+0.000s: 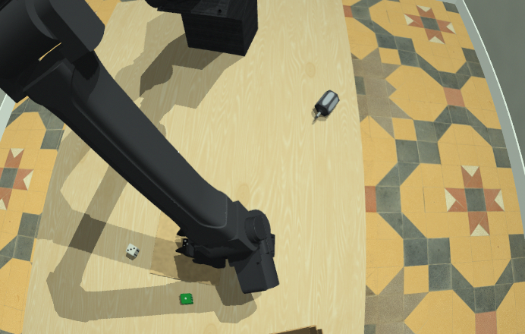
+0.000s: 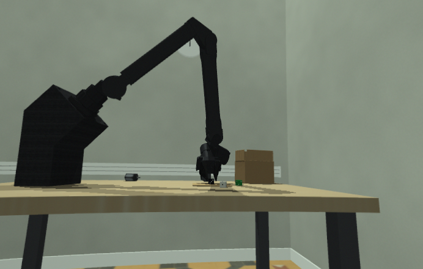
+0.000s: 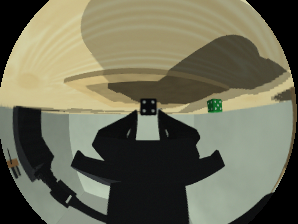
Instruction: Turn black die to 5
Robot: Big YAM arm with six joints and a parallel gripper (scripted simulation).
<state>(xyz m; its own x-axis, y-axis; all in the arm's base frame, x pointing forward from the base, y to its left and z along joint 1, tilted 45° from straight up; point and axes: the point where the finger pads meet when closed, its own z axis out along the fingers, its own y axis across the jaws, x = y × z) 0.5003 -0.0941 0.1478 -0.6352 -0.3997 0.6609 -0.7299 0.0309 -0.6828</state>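
Right now the black die is 1 cm to the left of my hand and 1 cm below it. Round my hand: white die 1 cm behind, 11 cm to the right, 2 cm below; then mat 1 cm to the left, 2 cm below; then green die 11 cm ahead, 2 cm to the right, 2 cm below.
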